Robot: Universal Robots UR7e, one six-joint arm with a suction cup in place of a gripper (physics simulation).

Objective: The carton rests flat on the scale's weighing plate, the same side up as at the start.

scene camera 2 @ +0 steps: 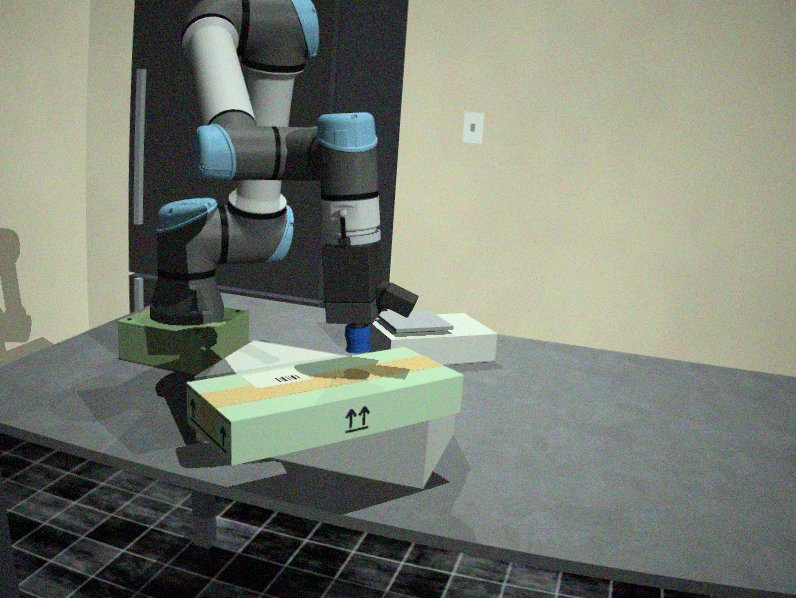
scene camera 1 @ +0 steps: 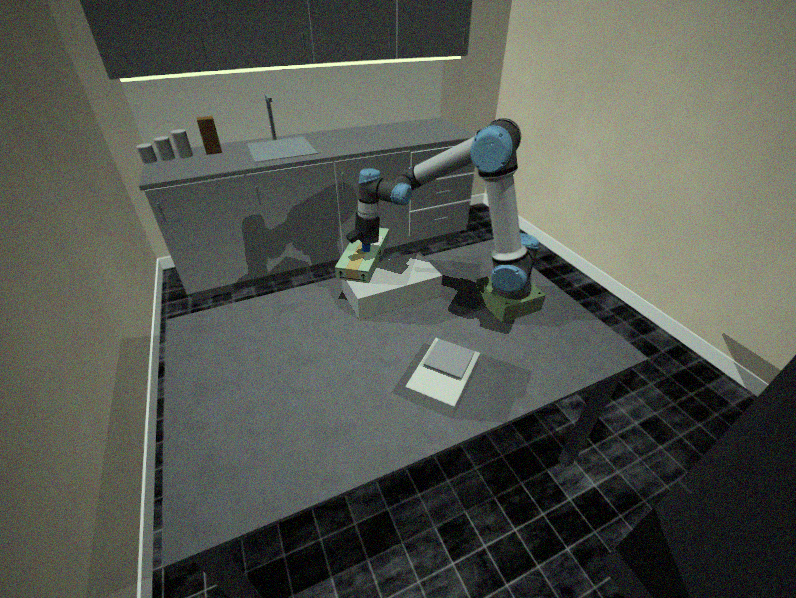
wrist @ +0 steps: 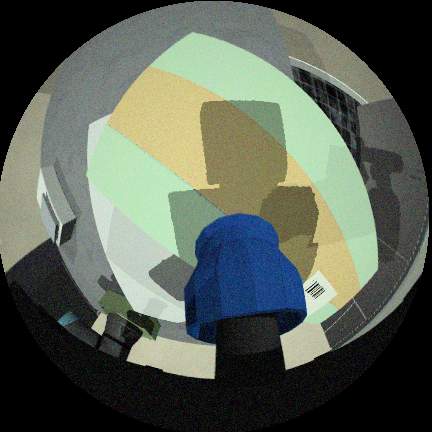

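Seen in the pictures: hand, its tool point: (scene camera 2: pixel 358 349) (scene camera 1: pixel 365 249) (wrist: pixel 237 252); arm's base, origin of its link: (scene camera 2: pixel 187 315) (wrist: pixel 124 323).
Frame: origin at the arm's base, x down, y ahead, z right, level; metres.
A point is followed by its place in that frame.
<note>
The carton (scene camera 1: pixel 355 265) {z 0.342, x -0.083, y 0.512 m} (scene camera 2: pixel 308 428) {z 0.551, x -0.054, y 0.419 m} (wrist: pixel 165 110) {z 0.356, x -0.083, y 0.511 m}, light green with orange tape and a barcode label, lies flat on a white block (scene camera 1: pixel 392 292) {z 0.200, x -0.012, y 0.429 m} (scene camera 2: pixel 398 453) {z 0.410, x 0.031, y 0.510 m} (wrist: pixel 102 220) {z 0.220, x -0.027, y 0.430 m} and overhangs it. Black arrows on its long side point up. My blue suction cup (scene camera 1: pixel 366 249) (scene camera 2: pixel 358 351) (wrist: pixel 237 218) points down over the carton's top, a small gap above it in scene camera 2; suction is off and it holds nothing. The scale's white body (scene camera 1: pixel 431 383) {z -0.220, x 0.018, y 0.537 m} (scene camera 2: pixel 476 347) {z -0.165, x 0.046, y 0.572 m} carries a grey weighing plate (scene camera 1: pixel 450 357) {z -0.175, x 0.002, y 0.433 m} (scene camera 2: pixel 418 321) {z -0.156, x 0.002, y 0.448 m} (wrist: pixel 50 210) {z -0.112, x 0.009, y 0.458 m} with nothing on it.
The arm's green base block (scene camera 1: pixel 514 305) {z -0.085, x 0.005, y 0.063 m} (scene camera 2: pixel 183 341) {z 0.109, x 0.017, y 0.044 m} stands beyond the white block. A grey table top (scene camera 1: pixel 270 399) {z 0.023, x 0.079, y 0.976 m} (scene camera 2: pixel 611 450) {z 0.204, x 0.079, y 0.830 m} bears these things. A kitchen counter (scene camera 1: pixel 373 138) with a sink stands behind the table in scene camera 1. Beige walls stand around.
</note>
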